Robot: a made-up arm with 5 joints.
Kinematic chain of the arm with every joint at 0, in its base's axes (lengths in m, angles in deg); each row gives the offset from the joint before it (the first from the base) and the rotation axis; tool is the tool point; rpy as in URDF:
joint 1: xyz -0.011 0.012 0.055 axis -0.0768 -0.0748 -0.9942
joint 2: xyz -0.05 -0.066 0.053 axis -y
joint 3: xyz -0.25 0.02 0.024 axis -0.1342 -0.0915 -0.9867
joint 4: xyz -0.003 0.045 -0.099 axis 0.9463 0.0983 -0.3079
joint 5: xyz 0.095 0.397 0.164 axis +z
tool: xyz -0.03 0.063 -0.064 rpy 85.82 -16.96 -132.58
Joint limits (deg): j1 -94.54..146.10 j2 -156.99..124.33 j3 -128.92..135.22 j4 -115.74..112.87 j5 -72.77..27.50
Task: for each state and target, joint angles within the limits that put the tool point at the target. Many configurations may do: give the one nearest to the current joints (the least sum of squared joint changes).
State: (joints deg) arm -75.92 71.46 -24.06 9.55 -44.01
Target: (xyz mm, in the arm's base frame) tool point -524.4 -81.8 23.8
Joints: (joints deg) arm -69.67 64.09 -15.31 13.10 -44.95
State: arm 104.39 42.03 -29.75 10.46 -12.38
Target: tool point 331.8 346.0 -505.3
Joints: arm 103.11 50.71 -60.99 -14.92 -12.70
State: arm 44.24 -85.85 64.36 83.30 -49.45
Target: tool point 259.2 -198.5 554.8
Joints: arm 2.99 -88.64 103.39 100.76 -41.01
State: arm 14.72 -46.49 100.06 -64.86 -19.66
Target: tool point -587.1 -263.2 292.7
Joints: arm -10.45 -85.13 110.69 -104.09 -23.43
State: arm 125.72 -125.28 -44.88 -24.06 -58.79
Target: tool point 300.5 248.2 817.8
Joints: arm 136.78 -90.42 -76.59 -42.73 -48.25
